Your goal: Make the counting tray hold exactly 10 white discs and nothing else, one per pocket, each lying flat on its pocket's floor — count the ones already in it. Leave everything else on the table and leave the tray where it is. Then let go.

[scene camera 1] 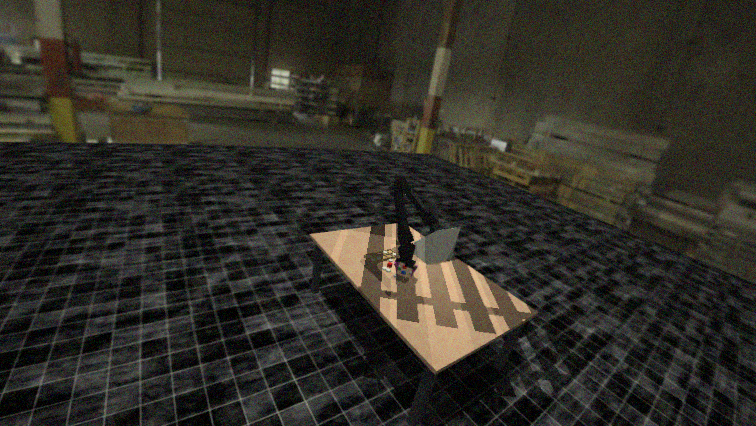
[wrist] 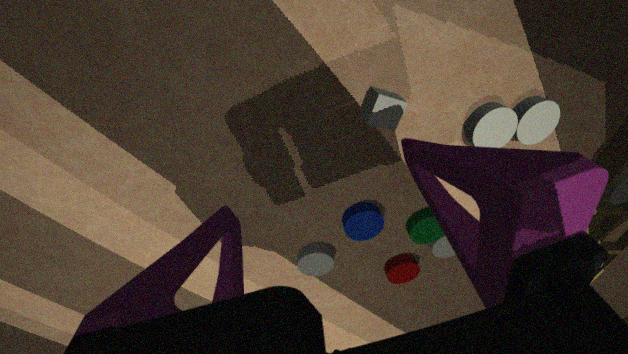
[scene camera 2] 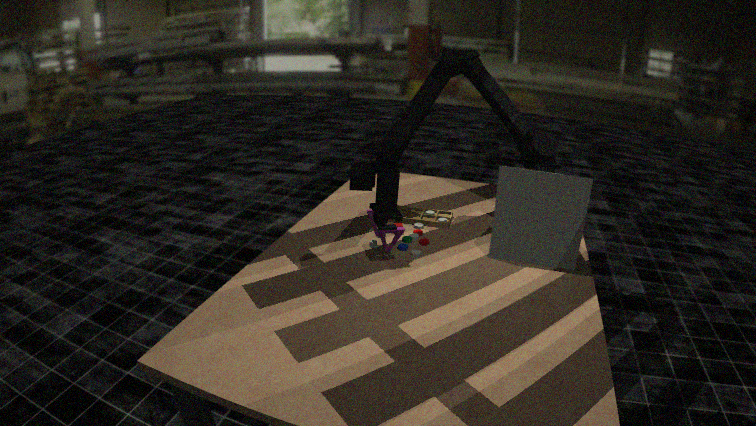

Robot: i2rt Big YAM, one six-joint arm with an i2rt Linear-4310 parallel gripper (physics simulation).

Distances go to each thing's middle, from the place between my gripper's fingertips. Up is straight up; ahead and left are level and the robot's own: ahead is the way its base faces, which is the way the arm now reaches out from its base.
The blue disc (wrist: 362,221) is 50 mm behind my hand, 40 mm to the right of it and 20 mm below it. From my hand the other things lie so: counting tray (scene camera 2: 412,215) 60 mm behind, 260 mm to the right, 20 mm below; green disc (wrist: 422,226) 60 mm behind, 90 mm to the right, 20 mm below.
